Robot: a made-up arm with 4 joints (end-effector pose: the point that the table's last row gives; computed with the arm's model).
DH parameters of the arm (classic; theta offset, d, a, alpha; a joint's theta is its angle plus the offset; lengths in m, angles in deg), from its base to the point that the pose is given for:
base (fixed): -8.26 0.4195 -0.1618 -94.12
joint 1: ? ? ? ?
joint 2: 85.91 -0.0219 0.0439 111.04
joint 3: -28.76 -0.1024 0.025 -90
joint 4: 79.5 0 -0.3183 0
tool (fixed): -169.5 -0.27 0 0
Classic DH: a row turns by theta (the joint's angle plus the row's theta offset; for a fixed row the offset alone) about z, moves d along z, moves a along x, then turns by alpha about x.
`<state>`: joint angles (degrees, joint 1 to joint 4).
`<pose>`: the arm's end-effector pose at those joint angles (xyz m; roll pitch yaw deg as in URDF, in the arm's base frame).
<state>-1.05 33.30 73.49 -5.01</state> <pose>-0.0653 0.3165 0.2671 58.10 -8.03 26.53</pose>
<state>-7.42 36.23 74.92 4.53</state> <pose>-0.0850 0.3437 0.3151 52.11 -21.23 36.49</pose>
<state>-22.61 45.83 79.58 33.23</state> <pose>-0.2484 0.3778 0.3792 16.63 -42.97 85.38</pose>
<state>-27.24 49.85 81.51 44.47</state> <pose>-0.3289 0.3625 0.3663 0.17 -41.75 108.45</pose>
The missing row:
joint 1: -20.43 -0.042 0.0007 123.61
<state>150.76 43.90 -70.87 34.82</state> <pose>-0.4964 0.0447 0.3598 72.90 5.03 127.97</pose>
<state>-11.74 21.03 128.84 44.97</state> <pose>-0.1740 0.2006 0.7508 135.48 -56.63 -12.08</pose>
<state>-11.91 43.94 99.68 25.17</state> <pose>-0.2397 0.3664 0.4813 62.37 -44.10 54.87</pose>
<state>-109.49 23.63 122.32 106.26</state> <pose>-0.4495 0.0276 0.0583 -43.78 23.83 -146.85</pose>
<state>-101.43 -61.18 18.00 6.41</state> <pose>0.1189 0.0679 0.6298 91.24 -56.91 -53.90</pose>
